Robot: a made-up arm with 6 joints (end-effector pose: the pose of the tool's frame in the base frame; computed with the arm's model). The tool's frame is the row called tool.
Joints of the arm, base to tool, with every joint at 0 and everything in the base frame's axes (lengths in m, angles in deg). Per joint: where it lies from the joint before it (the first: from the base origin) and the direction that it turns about. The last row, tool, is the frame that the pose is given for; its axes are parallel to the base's.
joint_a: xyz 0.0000 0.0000 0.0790 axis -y
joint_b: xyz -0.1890 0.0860 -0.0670 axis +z
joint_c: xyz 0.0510 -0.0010 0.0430 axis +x
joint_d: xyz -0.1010 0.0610 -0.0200 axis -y
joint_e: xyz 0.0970 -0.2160 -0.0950 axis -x
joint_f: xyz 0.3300 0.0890 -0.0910 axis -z
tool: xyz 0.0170 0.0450 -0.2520
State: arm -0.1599 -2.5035 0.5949 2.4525 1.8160 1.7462
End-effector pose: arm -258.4 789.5 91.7 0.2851 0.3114 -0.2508 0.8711
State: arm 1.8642 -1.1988 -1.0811 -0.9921 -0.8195 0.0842
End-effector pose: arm 570.5 -50.3 -310.0 0.6972 -0.1987 -0.4567 0.5156
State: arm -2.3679 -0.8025 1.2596 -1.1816 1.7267 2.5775
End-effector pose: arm -474.9 252.3 509.5 -0.8625 0.3757 -0.1842 0.2846
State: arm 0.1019 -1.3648 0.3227 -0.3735 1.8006 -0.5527
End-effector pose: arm -465.8 -273.3 -455.6 -0.2987 0.5556 -0.1534 0.7606
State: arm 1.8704 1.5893 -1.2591 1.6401 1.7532 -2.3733
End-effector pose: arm -430.6 105.7 -457.3 0.6242 0.3524 0.6579 0.2311
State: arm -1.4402 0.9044 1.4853 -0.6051 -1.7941 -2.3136
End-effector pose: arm 99.0 445.2 265.1 0.6466 -0.2632 -0.6523 0.2952
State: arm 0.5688 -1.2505 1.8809 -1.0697 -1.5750 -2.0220
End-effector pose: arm -43.1 56.6 364.2 -0.4232 0.8023 -0.1459 0.3949
